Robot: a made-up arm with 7 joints. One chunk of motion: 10 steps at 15 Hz.
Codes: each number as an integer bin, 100 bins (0 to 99) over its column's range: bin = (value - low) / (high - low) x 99, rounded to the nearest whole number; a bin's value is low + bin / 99 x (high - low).
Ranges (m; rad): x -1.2..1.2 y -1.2..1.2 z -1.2..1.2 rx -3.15..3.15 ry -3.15..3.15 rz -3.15..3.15
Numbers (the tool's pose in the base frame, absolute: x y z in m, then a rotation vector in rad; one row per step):
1: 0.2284 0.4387 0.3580 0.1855 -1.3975 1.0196
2: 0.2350 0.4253 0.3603 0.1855 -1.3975 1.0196
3: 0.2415 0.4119 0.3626 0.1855 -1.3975 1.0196
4: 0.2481 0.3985 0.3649 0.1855 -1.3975 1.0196
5: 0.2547 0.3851 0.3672 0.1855 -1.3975 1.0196
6: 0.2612 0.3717 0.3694 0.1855 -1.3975 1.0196
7: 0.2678 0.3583 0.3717 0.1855 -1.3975 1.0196
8: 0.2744 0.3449 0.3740 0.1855 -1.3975 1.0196
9: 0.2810 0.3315 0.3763 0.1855 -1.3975 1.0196
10: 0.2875 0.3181 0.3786 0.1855 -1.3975 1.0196
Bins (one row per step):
1: 59 68 64 52 28 66
2: 59 67 64 52 28 66
3: 59 66 64 52 28 66
4: 60 66 65 52 28 66
5: 60 65 65 52 28 66
6: 60 65 65 52 28 66
7: 61 64 65 52 28 66
8: 61 64 65 52 28 66
9: 61 63 65 52 28 66
10: 61 63 65 52 28 66

